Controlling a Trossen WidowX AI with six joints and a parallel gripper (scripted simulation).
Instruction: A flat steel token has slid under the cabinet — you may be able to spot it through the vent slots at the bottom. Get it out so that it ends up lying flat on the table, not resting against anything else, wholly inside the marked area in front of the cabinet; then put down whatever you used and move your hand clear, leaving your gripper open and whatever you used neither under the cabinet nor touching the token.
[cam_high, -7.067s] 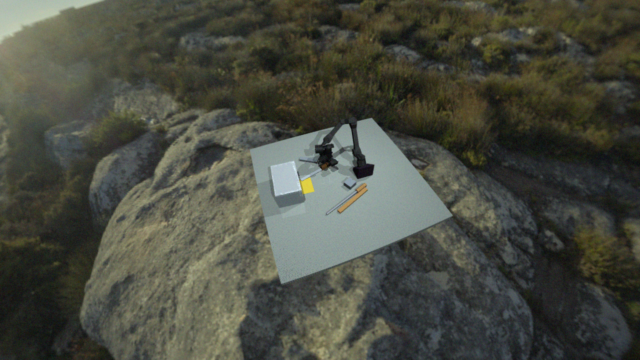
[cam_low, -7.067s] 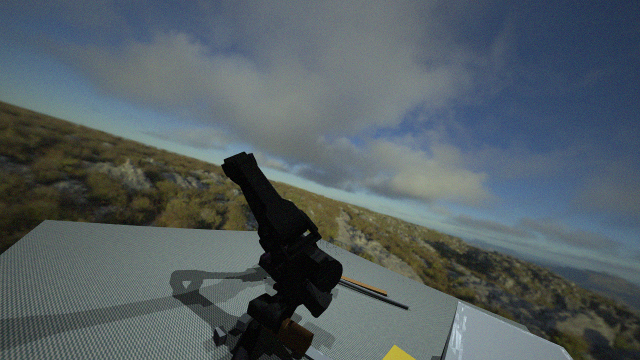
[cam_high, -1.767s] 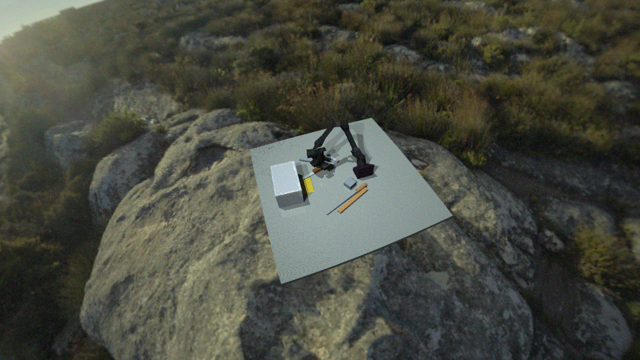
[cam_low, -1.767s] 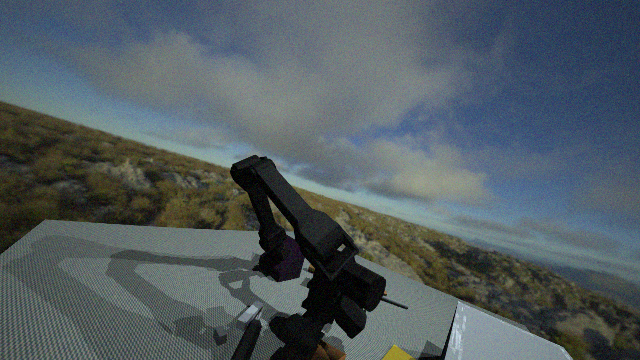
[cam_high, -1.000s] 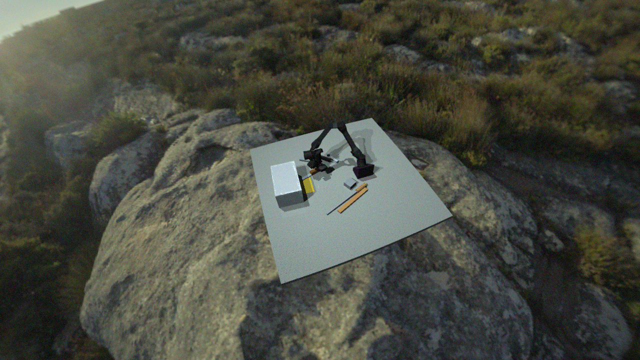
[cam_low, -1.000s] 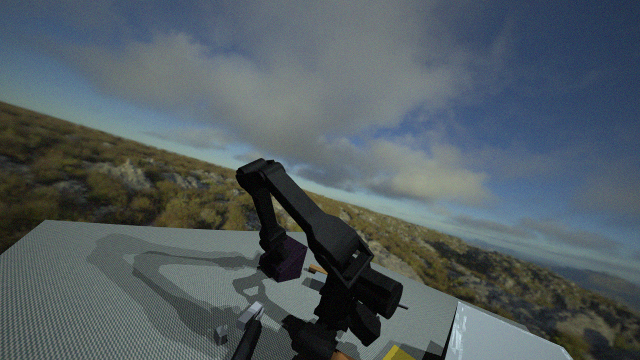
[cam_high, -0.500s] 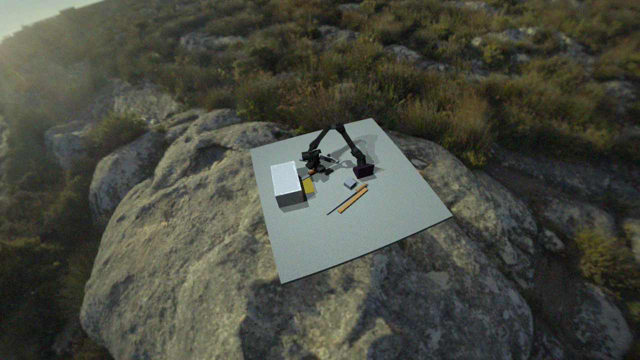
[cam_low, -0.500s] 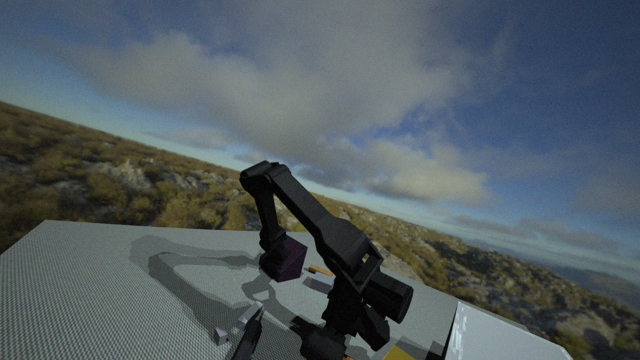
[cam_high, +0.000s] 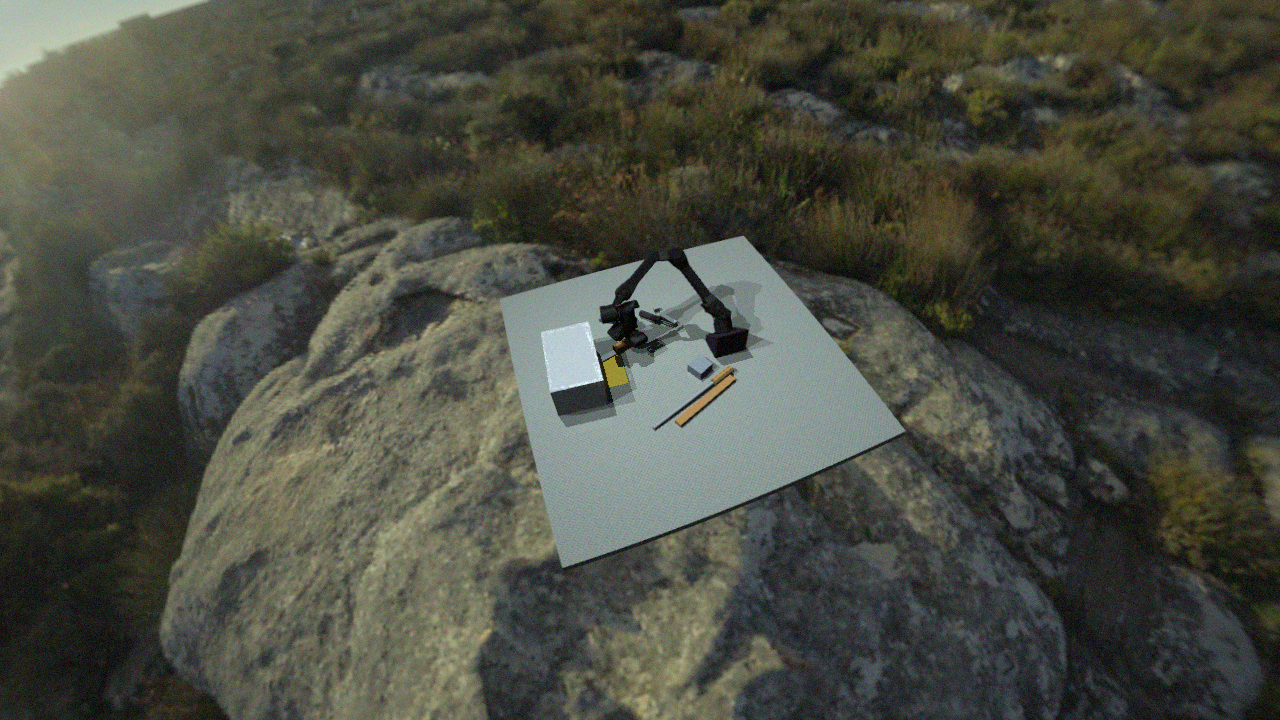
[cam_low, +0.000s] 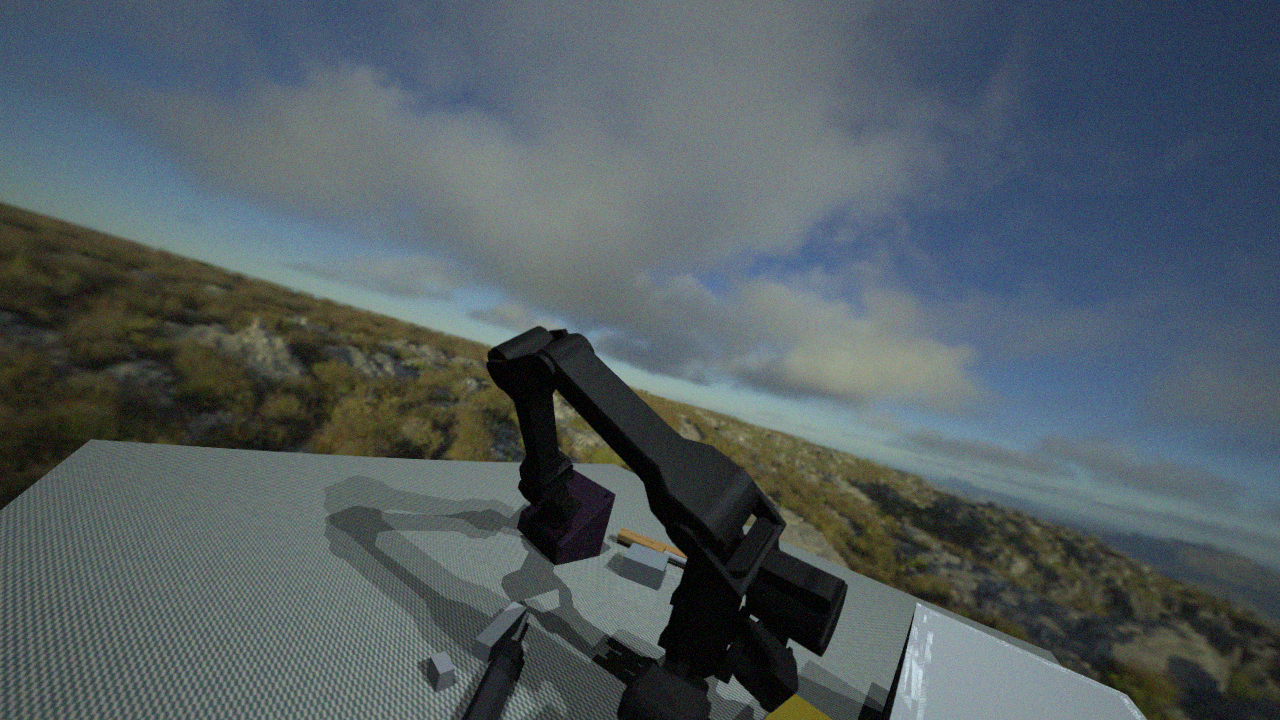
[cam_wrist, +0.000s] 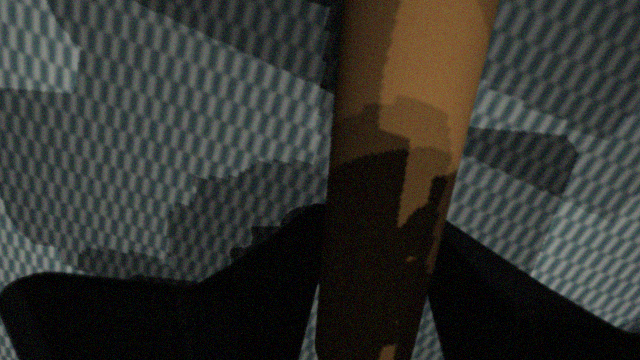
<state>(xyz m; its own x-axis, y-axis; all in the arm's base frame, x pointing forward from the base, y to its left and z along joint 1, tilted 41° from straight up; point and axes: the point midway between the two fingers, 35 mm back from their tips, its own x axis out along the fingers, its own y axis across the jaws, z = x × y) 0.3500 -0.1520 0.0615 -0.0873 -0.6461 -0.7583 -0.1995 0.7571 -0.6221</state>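
My gripper tip is 20 cm past the grey bar and 5 cm to the left of it. Round my gripper tip: grey block (20 cm behind, 24 cm to the left, 1 cm above); then small grey cube (18 cm behind, 14 cm to the right); then wooden stick (15 cm behind, 38 cm to the left).
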